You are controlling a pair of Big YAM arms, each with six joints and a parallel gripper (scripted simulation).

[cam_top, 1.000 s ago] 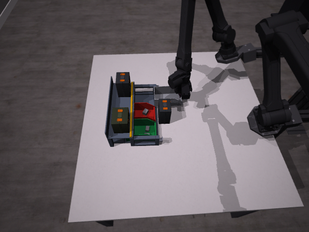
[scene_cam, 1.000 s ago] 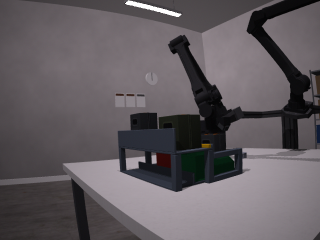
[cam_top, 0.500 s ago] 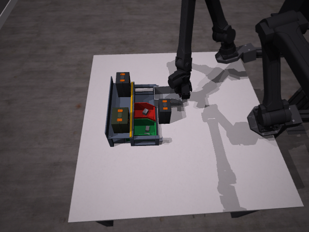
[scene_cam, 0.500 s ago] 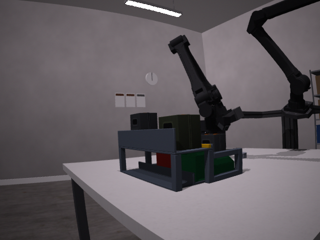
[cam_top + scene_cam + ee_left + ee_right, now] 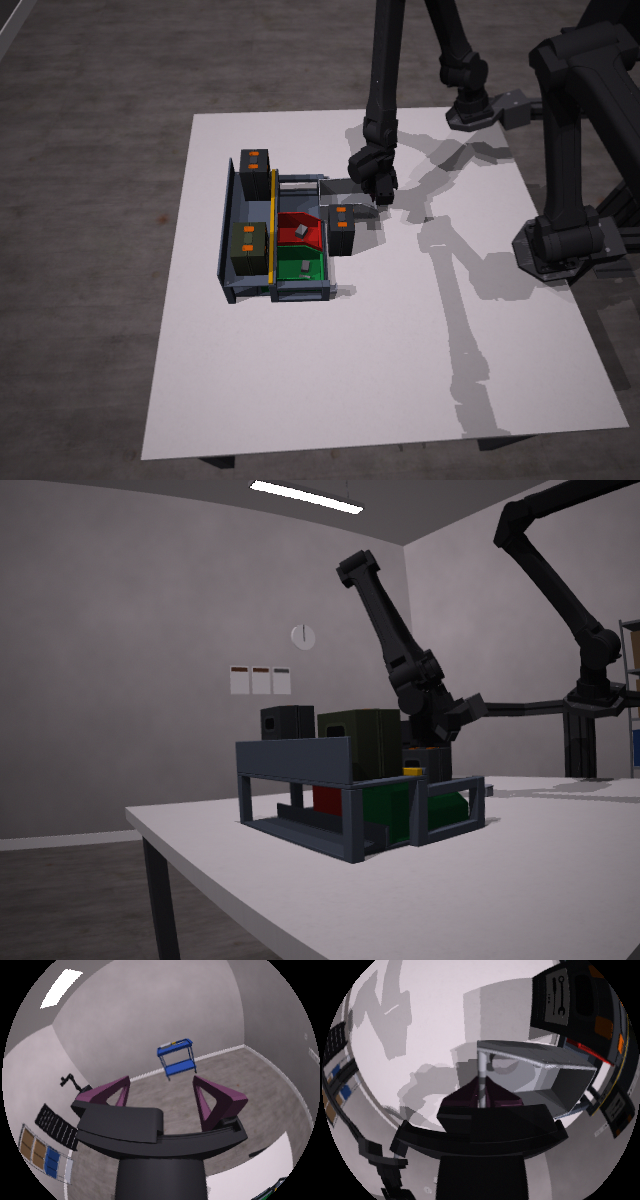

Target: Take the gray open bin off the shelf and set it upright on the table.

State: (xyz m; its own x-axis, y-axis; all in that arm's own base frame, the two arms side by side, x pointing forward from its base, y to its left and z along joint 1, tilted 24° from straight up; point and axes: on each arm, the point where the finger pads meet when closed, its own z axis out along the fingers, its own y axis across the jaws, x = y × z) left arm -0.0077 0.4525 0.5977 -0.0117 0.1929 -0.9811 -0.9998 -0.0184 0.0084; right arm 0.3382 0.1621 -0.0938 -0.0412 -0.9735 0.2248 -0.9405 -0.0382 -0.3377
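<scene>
My right hand is 80 mm short of the gray bin and 10 mm to the left of it. The rest, counted from my right hand: green bin (280 mm ahead, 190 mm to the left, 10 mm below); red bin (260 mm ahead, 80 mm to the left, 10 mm below); shelf (290 mm ahead, 70 mm to the left, 10 mm above).
</scene>
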